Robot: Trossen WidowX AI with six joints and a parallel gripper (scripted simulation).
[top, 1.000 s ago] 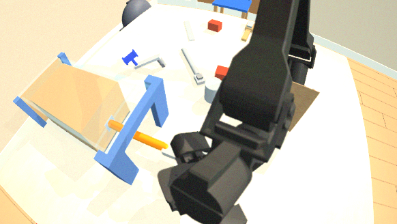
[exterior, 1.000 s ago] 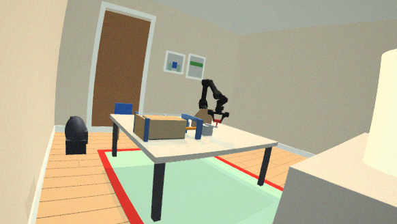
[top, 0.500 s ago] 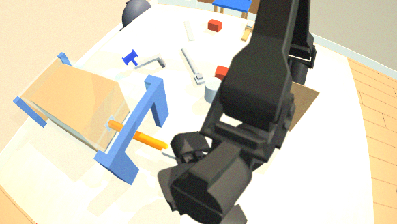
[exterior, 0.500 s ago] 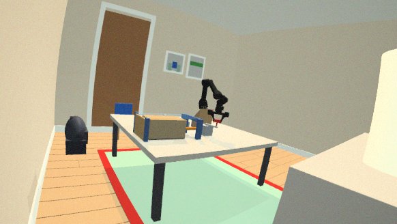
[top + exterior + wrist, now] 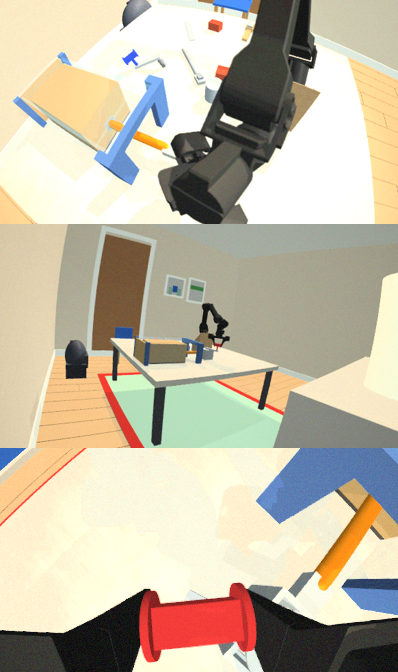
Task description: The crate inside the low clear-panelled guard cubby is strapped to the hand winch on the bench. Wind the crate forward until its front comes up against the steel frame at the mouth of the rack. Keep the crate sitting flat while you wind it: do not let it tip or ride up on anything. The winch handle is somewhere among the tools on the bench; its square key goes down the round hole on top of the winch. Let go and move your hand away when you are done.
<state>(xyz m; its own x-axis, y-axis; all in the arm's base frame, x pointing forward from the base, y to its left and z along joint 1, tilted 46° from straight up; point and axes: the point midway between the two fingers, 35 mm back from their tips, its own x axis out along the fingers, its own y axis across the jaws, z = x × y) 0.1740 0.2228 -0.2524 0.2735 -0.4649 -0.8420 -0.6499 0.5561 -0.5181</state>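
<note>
My gripper tip is now 10 mm past the red spool-shaped grip and 10 mm to the left of it. From my gripper tip the other things lie so: grey winch (120 mm to the right, 100 mm below); winch handle (50 mm to the right, 30 mm below); blue steel frame (170 mm ahead, 120 mm to the right, 30 mm below).
</note>
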